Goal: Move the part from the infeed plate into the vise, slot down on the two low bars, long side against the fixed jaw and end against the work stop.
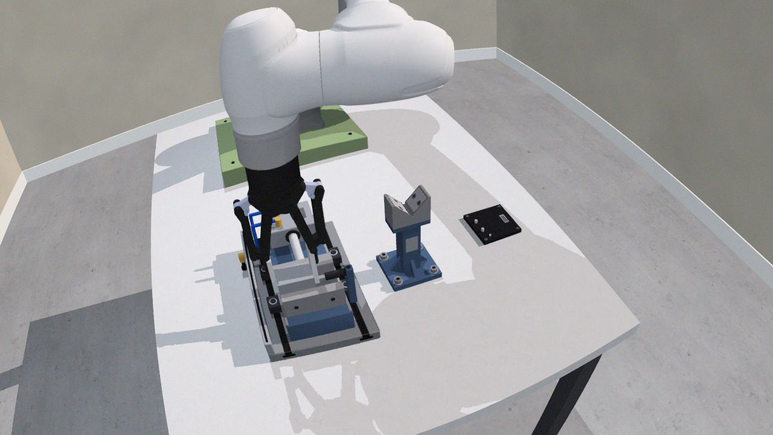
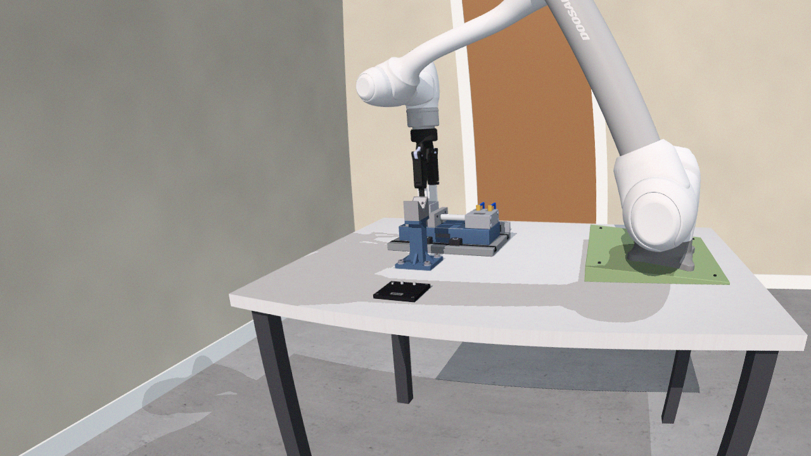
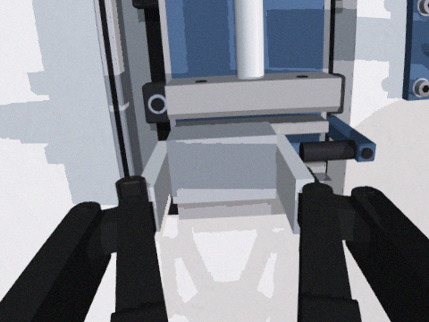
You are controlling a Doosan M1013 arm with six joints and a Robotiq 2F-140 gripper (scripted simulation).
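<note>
The part lies 30 mm below my hand. Also, from my hand: work stop (70 mm to the left, 30 mm below, 10 mm behind); then fixed jaw (50 mm below, 30 mm ahead, 20 mm to the left); then moving jaw (50 mm below, 40 mm behind, 10 mm to the left).
</note>
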